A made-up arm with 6 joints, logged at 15 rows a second.
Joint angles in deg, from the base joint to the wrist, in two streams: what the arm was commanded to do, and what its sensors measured. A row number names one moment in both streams.
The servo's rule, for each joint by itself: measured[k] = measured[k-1] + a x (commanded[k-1-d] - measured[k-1]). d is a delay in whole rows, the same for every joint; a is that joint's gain. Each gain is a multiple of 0.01, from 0.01 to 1. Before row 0 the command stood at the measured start. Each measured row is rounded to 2 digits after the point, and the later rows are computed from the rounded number. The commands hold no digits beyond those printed.
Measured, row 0: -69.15, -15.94, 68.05, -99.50, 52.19, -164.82
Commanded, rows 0 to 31: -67.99, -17.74, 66.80, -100.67, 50.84, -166.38; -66.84, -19.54, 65.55, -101.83, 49.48, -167.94; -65.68, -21.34, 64.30, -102.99, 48.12, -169.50; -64.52, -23.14, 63.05, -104.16, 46.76, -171.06; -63.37, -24.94, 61.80, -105.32, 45.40, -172.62; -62.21, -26.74, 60.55, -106.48, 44.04, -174.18; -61.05, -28.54, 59.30, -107.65, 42.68, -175.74; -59.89, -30.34, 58.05, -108.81, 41.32, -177.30; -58.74, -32.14, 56.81, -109.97, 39.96, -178.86; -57.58, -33.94, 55.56, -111.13, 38.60, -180.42; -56.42, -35.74, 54.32, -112.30, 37.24, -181.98; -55.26, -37.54, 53.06, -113.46, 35.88, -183.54; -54.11, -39.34, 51.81, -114.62, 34.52, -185.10; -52.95, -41.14, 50.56, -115.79, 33.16, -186.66; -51.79, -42.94, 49.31, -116.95, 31.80, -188.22; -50.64, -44.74, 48.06, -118.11, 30.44, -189.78; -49.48, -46.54, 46.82, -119.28, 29.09, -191.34; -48.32, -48.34, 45.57, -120.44, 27.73, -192.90; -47.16, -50.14, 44.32, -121.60, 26.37, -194.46; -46.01, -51.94, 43.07, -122.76, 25.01, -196.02; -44.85, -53.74, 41.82, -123.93, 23.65, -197.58; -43.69, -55.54, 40.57, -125.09, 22.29, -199.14; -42.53, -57.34, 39.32, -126.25, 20.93, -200.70; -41.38, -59.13, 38.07, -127.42, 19.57, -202.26; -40.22, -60.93, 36.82, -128.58, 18.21, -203.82; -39.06, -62.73, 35.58, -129.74, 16.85, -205.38; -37.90, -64.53, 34.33, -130.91, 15.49, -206.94; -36.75, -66.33, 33.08, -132.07, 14.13, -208.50; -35.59, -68.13, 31.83, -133.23, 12.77, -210.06; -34.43, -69.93, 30.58, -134.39, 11.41, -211.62; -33.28, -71.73, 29.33, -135.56, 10.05, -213.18; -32.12, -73.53, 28.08, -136.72, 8.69, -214.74
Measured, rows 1 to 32: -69.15, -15.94, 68.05, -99.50, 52.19, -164.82; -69.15, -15.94, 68.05, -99.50, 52.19, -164.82; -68.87, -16.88, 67.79, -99.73, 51.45, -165.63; -68.38, -18.26, 67.32, -100.15, 50.37, -166.83; -67.73, -19.86, 66.69, -100.72, 49.13, -168.22; -66.96, -21.57, 65.93, -101.41, 47.83, -169.70; -66.10, -23.32, 65.06, -102.19, 46.49, -171.22; -65.17, -25.10, 64.11, -103.05, 45.14, -172.76; -64.18, -26.89, 63.10, -103.97, 43.79, -174.31; -63.15, -28.68, 62.04, -104.94, 42.43, -175.86; -62.09, -30.48, 60.94, -105.95, 41.07, -177.42; -61.01, -32.28, 59.81, -106.99, 39.71, -178.98; -59.91, -34.08, 58.66, -108.05, 38.35, -180.54; -58.79, -35.88, 57.48, -109.13, 36.99, -182.10; -57.67, -37.68, 56.29, -110.23, 35.63, -183.66; -56.54, -39.48, 55.09, -111.34, 34.27, -185.22; -55.40, -41.28, 53.88, -112.46, 32.91, -186.78; -54.26, -43.08, 52.66, -113.59, 31.55, -188.34; -53.11, -44.88, 51.43, -114.73, 30.20, -189.90; -51.96, -46.68, 50.20, -115.87, 28.84, -191.46; -50.81, -48.48, 48.97, -117.02, 27.48, -193.02; -49.66, -50.28, 47.73, -118.17, 26.12, -194.58; -48.51, -52.08, 46.49, -119.32, 24.76, -196.14; -47.35, -53.88, 45.25, -120.47, 23.40, -197.70; -46.19, -55.68, 44.00, -121.63, 22.04, -199.26; -45.04, -57.47, 42.75, -122.79, 20.68, -200.82; -43.88, -59.27, 41.50, -123.95, 19.32, -202.38; -42.72, -61.07, 40.26, -125.11, 17.96, -203.94; -41.56, -62.87, 39.01, -126.27, 16.60, -205.50; -40.41, -64.67, 37.76, -127.43, 15.24, -207.06; -39.25, -66.47, 36.51, -128.59, 13.88, -208.62; -38.09, -68.27, 35.26, -129.75, 12.52, -210.18
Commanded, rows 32 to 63: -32.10, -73.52, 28.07, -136.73, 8.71, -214.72; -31.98, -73.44, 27.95, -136.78, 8.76, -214.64; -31.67, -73.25, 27.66, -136.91, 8.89, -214.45; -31.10, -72.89, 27.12, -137.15, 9.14, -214.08; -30.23, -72.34, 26.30, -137.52, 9.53, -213.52; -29.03, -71.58, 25.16, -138.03, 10.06, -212.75; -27.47, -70.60, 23.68, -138.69, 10.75, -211.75; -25.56, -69.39, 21.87, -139.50, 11.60, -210.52; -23.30, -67.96, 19.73, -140.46, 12.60, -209.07; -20.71, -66.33, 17.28, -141.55, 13.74, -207.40; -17.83, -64.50, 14.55, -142.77, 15.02, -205.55; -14.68, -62.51, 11.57, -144.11, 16.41, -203.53; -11.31, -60.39, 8.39, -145.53, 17.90, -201.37; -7.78, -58.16, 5.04, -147.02, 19.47, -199.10; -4.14, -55.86, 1.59, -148.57, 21.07, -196.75; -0.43, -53.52, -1.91, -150.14, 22.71, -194.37; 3.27, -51.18, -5.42, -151.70, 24.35, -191.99; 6.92, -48.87, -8.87, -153.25, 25.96, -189.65; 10.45, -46.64, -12.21, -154.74, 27.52, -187.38; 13.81, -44.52, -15.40, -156.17, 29.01, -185.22; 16.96, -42.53, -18.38, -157.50, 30.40, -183.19; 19.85, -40.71, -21.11, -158.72, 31.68, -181.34; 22.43, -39.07, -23.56, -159.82, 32.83, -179.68; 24.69, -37.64, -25.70, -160.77, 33.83, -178.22; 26.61, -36.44, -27.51, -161.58, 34.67, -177.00; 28.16, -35.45, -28.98, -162.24, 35.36, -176.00; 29.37, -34.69, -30.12, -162.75, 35.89, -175.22; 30.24, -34.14, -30.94, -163.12, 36.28, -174.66; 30.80, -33.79, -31.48, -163.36, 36.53, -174.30; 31.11, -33.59, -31.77, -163.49, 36.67, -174.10; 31.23, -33.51, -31.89, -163.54, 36.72, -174.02; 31.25, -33.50, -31.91, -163.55, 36.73, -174.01
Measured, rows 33 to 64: -36.94, -70.07, 34.01, -130.91, 11.16, -211.74; -35.78, -71.87, 32.76, -132.07, 9.80, -213.30; -34.90, -72.73, 31.78, -133.00, 9.20, -214.04; -34.20, -73.10, 30.98, -133.76, 8.96, -214.35; -33.59, -73.18, 30.28, -134.39, 8.92, -214.40; -32.99, -73.03, 29.62, -134.94, 9.04, -214.23; -32.33, -72.67, 28.92, -135.46, 9.31, -213.86; -31.54, -72.10, 28.13, -135.97, 9.72, -213.28; -30.56, -71.32, 27.20, -136.51, 10.29, -212.48; -29.36, -70.32, 26.08, -137.11, 11.01, -211.46; -27.91, -69.09, 24.75, -137.78, 11.88, -210.22; -26.18, -67.65, 23.18, -138.53, 12.90, -208.75; -24.18, -66.01, 21.37, -139.38, 14.07, -207.09; -21.90, -64.19, 19.31, -140.33, 15.36, -205.24; -19.36, -62.21, 17.02, -141.37, 16.76, -203.23; -16.58, -60.10, 14.50, -142.50, 18.25, -201.08; -13.59, -57.90, 11.79, -143.71, 19.80, -198.83; -10.43, -55.62, 8.91, -145.00, 21.40, -196.51; -7.14, -53.31, 5.90, -146.34, 23.02, -194.16; -3.77, -51.00, 2.80, -147.72, 24.64, -191.81; -0.36, -48.73, -0.35, -149.12, 26.22, -189.51; 3.04, -46.54, -3.51, -150.53, 27.75, -187.28; 6.38, -44.45, -6.63, -151.92, 29.21, -185.15; 9.61, -42.51, -9.67, -153.28, 30.57, -183.17; 12.69, -40.72, -12.59, -154.59, 31.81, -181.36; 15.57, -39.12, -15.34, -155.83, 32.92, -179.73; 18.22, -37.73, -17.90, -156.98, 33.88, -178.31; 20.61, -36.54, -20.23, -158.03, 34.69, -177.11; 22.71, -35.58, -22.31, -158.97, 35.35, -176.13; 24.52, -34.83, -24.12, -159.80, 35.86, -175.37; 26.03, -34.29, -25.67, -160.51, 36.23, -174.81; 27.25, -33.93, -26.95, -161.11, 36.47, -174.44
